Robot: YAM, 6 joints.
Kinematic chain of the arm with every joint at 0, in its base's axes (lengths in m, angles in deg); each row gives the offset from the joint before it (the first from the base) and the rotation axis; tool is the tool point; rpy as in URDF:
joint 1: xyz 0 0 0.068 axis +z
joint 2: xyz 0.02 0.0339 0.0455 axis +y
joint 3: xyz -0.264 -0.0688 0 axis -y
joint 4: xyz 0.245 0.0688 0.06 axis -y
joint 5: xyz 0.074 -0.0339 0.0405 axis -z
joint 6: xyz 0.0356 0 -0.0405 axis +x
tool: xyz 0 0 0 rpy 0 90 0
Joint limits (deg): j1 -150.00..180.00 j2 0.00..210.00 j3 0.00..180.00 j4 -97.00..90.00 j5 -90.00..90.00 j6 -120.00..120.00
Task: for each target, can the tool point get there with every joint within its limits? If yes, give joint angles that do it. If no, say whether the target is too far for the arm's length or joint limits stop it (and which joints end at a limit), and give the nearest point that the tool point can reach.
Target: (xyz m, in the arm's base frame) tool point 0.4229 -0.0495 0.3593
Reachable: yes | joints -2.06 114.08 116.09 -51.79 74.39 26.90
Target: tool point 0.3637 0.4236 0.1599
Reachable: yes | joints 49.43 142.62 120.16 -21.28 1.16 49.18
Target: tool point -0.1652 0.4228 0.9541
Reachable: no: too far | nearest point -0.1118 0.2860 0.6696 | short by 0.320 m
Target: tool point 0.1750 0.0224 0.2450
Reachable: yes | joints 16.50 44.23 23.81 6.25 52.55 38.44
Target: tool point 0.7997 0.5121 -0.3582
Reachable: no: too far | nearest point 0.4868 0.3118 -0.1697 | short by 0.417 m
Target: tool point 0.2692 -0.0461 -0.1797
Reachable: yes | joints -2.56 186.58 99.07 -78.27 72.98 20.08
